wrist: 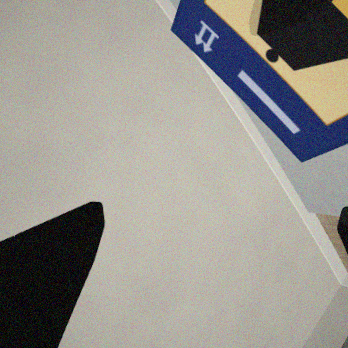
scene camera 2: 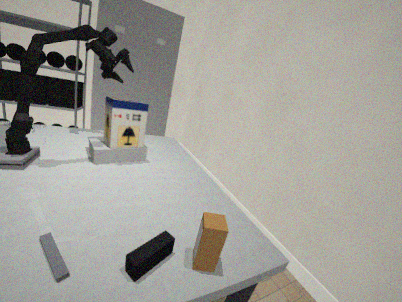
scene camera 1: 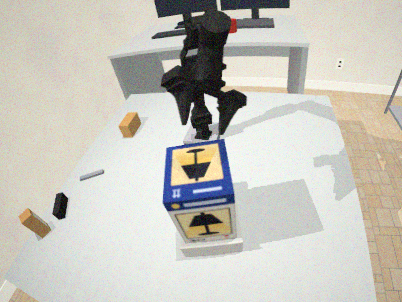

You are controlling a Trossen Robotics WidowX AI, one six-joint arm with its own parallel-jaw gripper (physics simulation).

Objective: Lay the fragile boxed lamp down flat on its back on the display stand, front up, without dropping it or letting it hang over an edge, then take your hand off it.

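Frame: origin at the arm's base, x back, y right, z up, level; centimetres.
Seen in the pictures: gripper, fingertip midpoint: (wrist: 222, 216) (scene camera 2: 128, 77) (scene camera 1: 203, 130); arm's base, origin of the base link: (scene camera 2: 19, 151) (scene camera 1: 203, 134).
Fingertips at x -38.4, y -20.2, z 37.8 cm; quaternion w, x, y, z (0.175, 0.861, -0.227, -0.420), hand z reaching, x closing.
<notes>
Pixels of each thing's middle, then the offset from my fingertips to it. Level surfaces: height alone.
- table, its level: dz -41.7 cm
- black block, body centre: (scene camera 2: 151, 253) (scene camera 1: 60, 205) dx -15.5, dy +68.7, dz -39.2 cm
- grey bar, body centre: (scene camera 2: 53, 254) (scene camera 1: 91, 175) dx +5.2, dy +66.3, dz -41.1 cm
The boxed lamp (scene camera 1: 200, 196) (scene camera 2: 131, 121) (wrist: 280, 90) rests on the pale display stand (scene camera 1: 212, 246) (scene camera 2: 117, 155). Its blue-bordered face with a large lamp picture points up, and its white sides with smaller lamp pictures stand vertical. It looks level, and its base shows within the stand's outline in scene camera 2; the far edges are hidden. My gripper (scene camera 1: 202, 128) (scene camera 2: 127, 76) (wrist: 222, 216) is open and empty, raised above the box and apart from it. In the wrist view the box's blue edge shows at the upper right, outside the space between the fingers.
On the table (scene camera 1: 280, 270) (scene camera 2: 85, 200) are an orange block (scene camera 1: 130, 125), another orange block (scene camera 1: 35, 223) (scene camera 2: 210, 242), a black block (scene camera 1: 60, 205) (scene camera 2: 149, 256) and a grey bar (scene camera 1: 92, 175) (scene camera 2: 54, 256). A desk with monitors stands behind; a wall runs beside the table.
</notes>
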